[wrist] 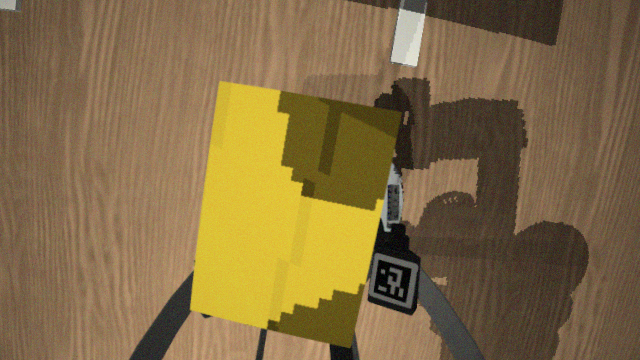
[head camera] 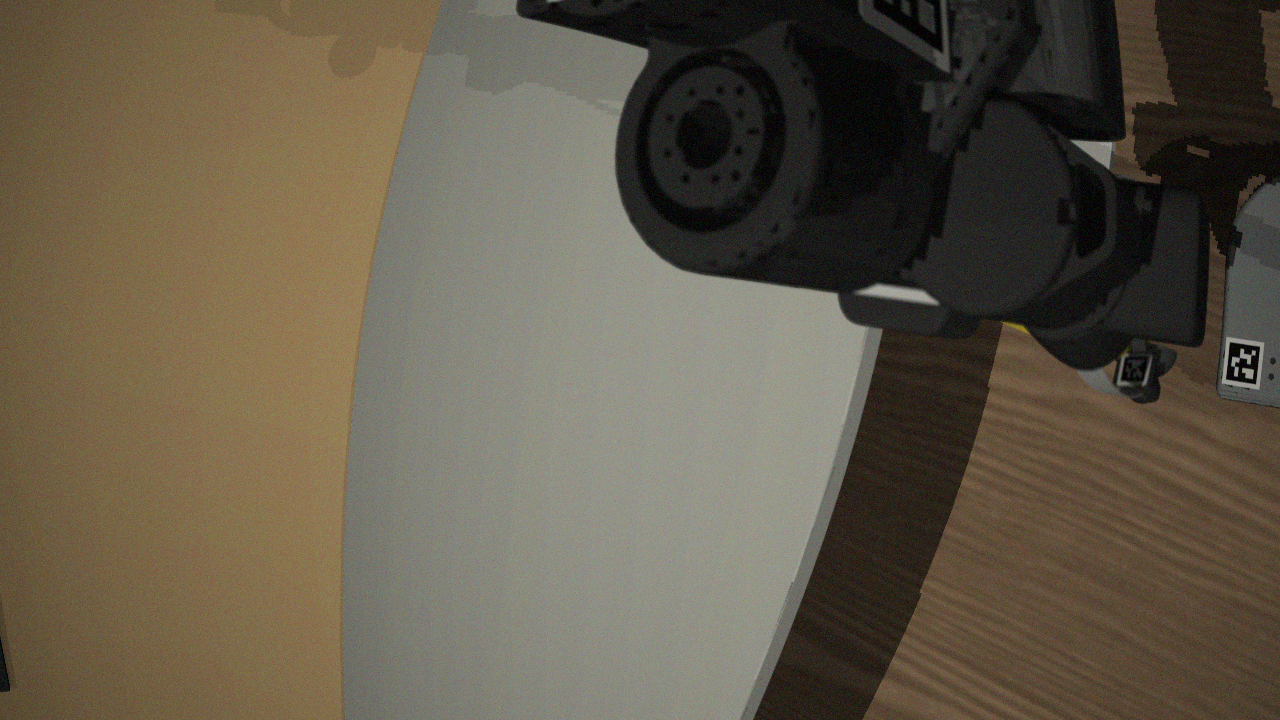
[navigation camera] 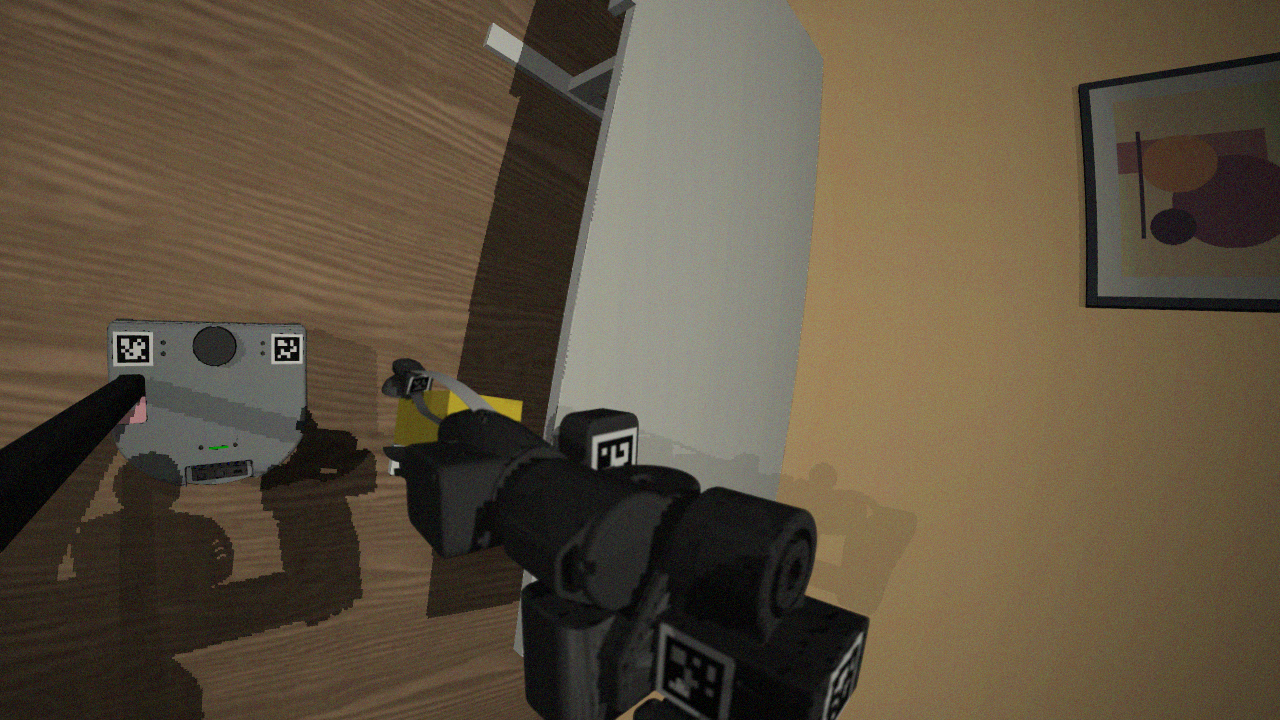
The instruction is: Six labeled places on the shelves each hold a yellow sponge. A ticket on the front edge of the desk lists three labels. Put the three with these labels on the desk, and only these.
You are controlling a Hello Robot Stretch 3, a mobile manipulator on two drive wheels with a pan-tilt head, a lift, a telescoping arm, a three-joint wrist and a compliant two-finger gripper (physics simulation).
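Pixels of known places: gripper, fingertip midpoint: (navigation camera: 400, 414); robot's base, origin of the base link: (navigation camera: 215, 344).
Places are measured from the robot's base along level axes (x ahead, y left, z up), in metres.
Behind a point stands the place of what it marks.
Observation:
A yellow sponge (head camera: 1014, 327) {x 0.001, y -0.194, z 0.933 m} (navigation camera: 505, 410) {x -0.007, y -0.190, z 0.934 m} (wrist: 250, 200) {x -0.008, y -0.176, z 0.934 m} is held in my gripper (navigation camera: 404, 420) {x -0.022, y -0.140, z 0.840 m} (wrist: 309, 230) {x -0.022, y -0.140, z 0.840 m}, which is shut on it. The right finger with its marker shows beside the sponge in the wrist view; the left fingertip is hidden behind it. The grey-white desk (head camera: 581, 402) {x 0.115, y -0.715, z 0.720 m} (navigation camera: 698, 223) {x 0.266, y -0.711, z 0.720 m} lies against the wall. The sponge is off the desk's front edge, over the floor between desk and base, and my wrist overlaps the desk's edge in the navigation view. No sponge shows on the visible part of the desk top. The ticket and the shelves do not show.
My base (head camera: 1253, 295) {x -0.089, y -0.123, z 0.160 m} (navigation camera: 214, 394) {x -0.087, y 0.002, z 0.160 m} stands on the wooden floor (head camera: 1074, 555) {x 0.328, y -0.395, z 0.000 m} (navigation camera: 268, 179) {x 0.372, y -0.091, z 0.001 m} (wrist: 100, 175) {x 0.647, y -0.074, z 0.001 m} in front of the desk. A pale desk leg (navigation camera: 505, 42) (wrist: 407, 37) sticks out near the desk. A framed picture (navigation camera: 1172, 197) {x 0.401, y -1.288, z 1.536 m} hangs on the orange wall (head camera: 179, 358) {x 0.150, y -1.264, z 1.019 m} (navigation camera: 939, 385) {x -0.030, y -1.231, z 1.078 m}.

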